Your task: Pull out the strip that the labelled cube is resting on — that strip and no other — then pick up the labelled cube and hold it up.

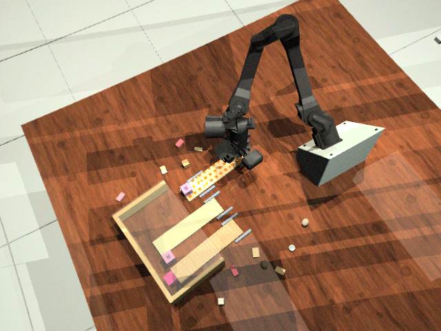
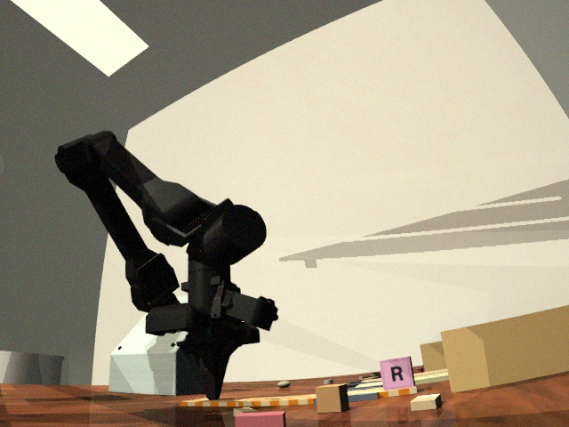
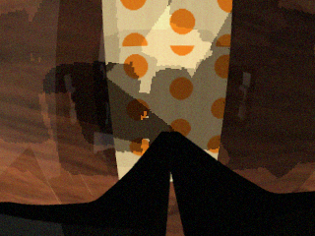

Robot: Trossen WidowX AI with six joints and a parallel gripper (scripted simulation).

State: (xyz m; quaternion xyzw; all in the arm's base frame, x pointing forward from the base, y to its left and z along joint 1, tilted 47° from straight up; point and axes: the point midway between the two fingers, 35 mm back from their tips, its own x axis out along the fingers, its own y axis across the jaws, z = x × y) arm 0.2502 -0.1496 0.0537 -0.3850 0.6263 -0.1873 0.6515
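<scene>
The orange-dotted strip lies 10 cm ahead of my gripper tip and 3 cm to the left of it. Also, from my gripper tip: tan cube 17 cm ahead, 5 cm to the right, 1 cm above.
</scene>
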